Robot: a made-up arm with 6 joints. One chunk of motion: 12 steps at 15 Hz.
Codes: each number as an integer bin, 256 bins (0 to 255) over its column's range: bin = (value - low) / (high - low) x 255, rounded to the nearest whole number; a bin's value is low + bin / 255 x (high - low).
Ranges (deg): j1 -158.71..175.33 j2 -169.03..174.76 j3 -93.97..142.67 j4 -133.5..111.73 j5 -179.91..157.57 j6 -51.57..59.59
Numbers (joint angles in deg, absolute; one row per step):
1: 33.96 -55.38 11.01 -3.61 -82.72 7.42
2: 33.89 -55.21 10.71 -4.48 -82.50 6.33
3: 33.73 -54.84 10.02 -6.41 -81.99 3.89
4: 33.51 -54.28 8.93 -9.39 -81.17 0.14
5: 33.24 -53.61 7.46 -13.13 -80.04 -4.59
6: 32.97 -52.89 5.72 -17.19 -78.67 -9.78
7: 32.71 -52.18 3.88 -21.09 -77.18 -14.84
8: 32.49 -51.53 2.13 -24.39 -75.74 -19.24
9: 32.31 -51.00 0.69 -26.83 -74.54 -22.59
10: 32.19 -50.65 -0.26 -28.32 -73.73 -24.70
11: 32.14 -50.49 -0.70 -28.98 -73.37 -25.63
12: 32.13 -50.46 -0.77 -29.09 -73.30 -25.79
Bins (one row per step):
1: 147 84 113 135 73 135
2: 147 84 113 134 74 133
3: 147 85 112 132 74 127
4: 147 85 111 129 75 119
5: 147 86 109 125 75 108
6: 146 86 107 121 76 96
7: 146 87 105 117 78 84
8: 146 87 104 113 79 74
9: 146 88 102 111 80 66
10: 146 88 101 109 80 62
11: 146 88 101 109 81 60
12: 146 88 100 109 81 59

